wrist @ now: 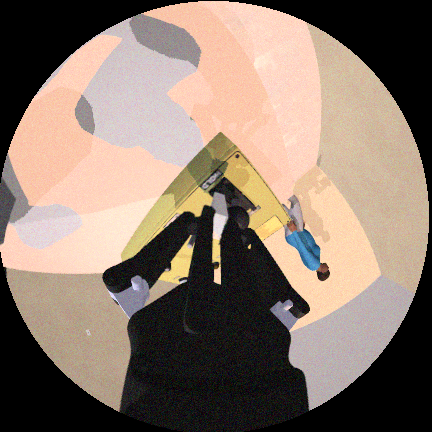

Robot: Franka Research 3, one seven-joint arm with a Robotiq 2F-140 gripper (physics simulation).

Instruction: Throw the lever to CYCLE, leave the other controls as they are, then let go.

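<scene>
There is my gripper (pixel 216 201), which I can see, and along with it I see a yellow control box (pixel 220 166).
</scene>
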